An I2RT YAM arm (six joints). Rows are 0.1 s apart.
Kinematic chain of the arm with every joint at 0, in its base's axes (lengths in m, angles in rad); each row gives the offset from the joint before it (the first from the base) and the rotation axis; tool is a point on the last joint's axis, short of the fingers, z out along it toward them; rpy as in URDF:
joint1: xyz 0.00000 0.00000 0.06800 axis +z
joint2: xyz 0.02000 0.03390 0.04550 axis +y
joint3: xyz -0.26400 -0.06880 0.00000 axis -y
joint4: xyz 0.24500 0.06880 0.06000 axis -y
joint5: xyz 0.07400 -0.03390 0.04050 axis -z
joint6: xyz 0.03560 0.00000 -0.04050 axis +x
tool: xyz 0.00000 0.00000 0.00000 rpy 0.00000 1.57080 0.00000
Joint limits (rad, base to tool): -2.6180..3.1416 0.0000..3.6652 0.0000..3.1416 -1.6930..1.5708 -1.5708..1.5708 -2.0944..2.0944
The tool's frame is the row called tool.
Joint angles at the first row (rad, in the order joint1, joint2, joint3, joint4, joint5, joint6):
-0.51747, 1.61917, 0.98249, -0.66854, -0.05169, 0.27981
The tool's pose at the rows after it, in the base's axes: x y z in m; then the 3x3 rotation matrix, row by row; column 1 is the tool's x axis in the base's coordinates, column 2 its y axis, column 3 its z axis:
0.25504 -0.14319 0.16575; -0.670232 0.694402 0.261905; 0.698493 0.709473 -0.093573; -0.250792 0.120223 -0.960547
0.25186 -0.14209 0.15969; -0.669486 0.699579 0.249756; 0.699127 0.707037 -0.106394; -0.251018 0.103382 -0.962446
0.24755 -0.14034 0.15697; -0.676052 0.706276 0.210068; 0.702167 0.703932 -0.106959; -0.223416 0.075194 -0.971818
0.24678 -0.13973 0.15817; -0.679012 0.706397 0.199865; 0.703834 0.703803 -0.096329; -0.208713 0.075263 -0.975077
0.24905 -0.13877 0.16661; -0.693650 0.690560 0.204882; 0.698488 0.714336 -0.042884; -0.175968 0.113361 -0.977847
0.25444 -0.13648 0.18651; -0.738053 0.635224 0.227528; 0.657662 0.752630 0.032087; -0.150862 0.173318 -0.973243
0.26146 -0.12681 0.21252; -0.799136 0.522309 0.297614; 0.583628 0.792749 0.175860; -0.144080 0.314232 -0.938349
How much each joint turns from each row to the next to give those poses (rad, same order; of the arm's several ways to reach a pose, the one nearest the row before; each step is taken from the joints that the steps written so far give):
0.00001, 0.00306, -0.03432, 0.04959, 0.00344, -0.00036
-0.00002, -0.00002, -0.02596, 0.02136, 0.01716, 0.00074
0.00038, 0.00003, -0.00761, -0.02784, 0.02022, -0.00039
0.00000, -0.00076, 0.00612, -0.02137, -0.00420, 0.00001
0.00077, -0.00115, 0.03774, -0.06101, -0.04883, -0.01106
0.00686, -0.00993, 0.07475, -0.09995, -0.07553, -0.05075
0.02176, -0.02173, 0.07975, -0.09728, -0.15984, -0.06979

